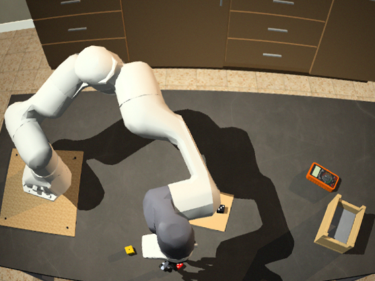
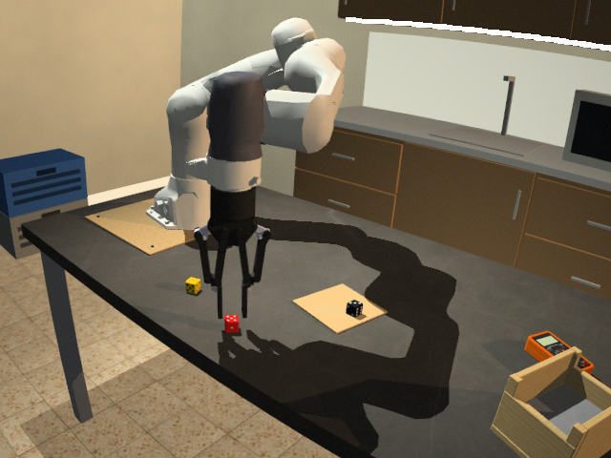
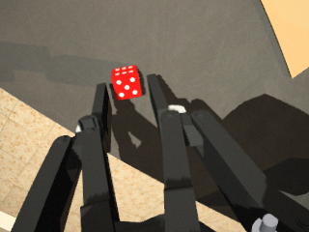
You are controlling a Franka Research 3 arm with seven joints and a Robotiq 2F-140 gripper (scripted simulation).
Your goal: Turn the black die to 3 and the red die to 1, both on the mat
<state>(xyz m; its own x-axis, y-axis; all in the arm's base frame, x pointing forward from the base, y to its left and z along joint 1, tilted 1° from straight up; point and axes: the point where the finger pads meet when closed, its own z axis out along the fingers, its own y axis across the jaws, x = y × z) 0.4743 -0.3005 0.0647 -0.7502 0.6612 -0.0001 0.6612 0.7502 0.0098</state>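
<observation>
Now: hand 50 mm above the red die. From my hand the other things lie so: black die 140 mm ahead, 210 mm to the left, 50 mm below; then yellow die 160 mm behind, 40 mm to the left, 50 mm below; then tan mat 100 mm ahead, 210 mm to the left, 60 mm below.
</observation>
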